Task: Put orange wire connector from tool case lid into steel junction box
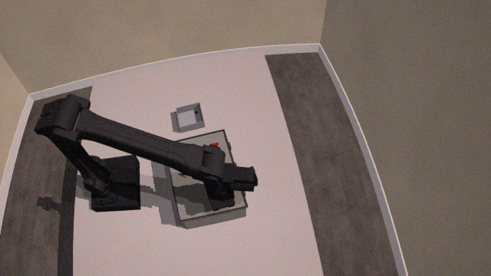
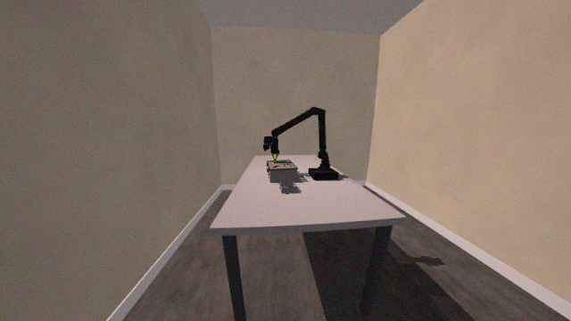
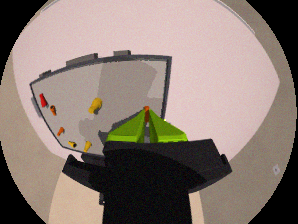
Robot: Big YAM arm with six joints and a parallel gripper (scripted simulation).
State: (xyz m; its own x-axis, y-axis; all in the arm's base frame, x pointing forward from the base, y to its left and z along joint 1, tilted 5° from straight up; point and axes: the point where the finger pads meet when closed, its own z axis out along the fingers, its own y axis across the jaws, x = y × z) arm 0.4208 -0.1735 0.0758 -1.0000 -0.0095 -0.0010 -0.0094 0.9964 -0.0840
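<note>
My gripper is now 120 mm to the right of the tool case, 40 mm above it and 30 mm past it. Round my hand: red connector (220 mm to the left, 30 mm ahead, 10 mm below).
</note>
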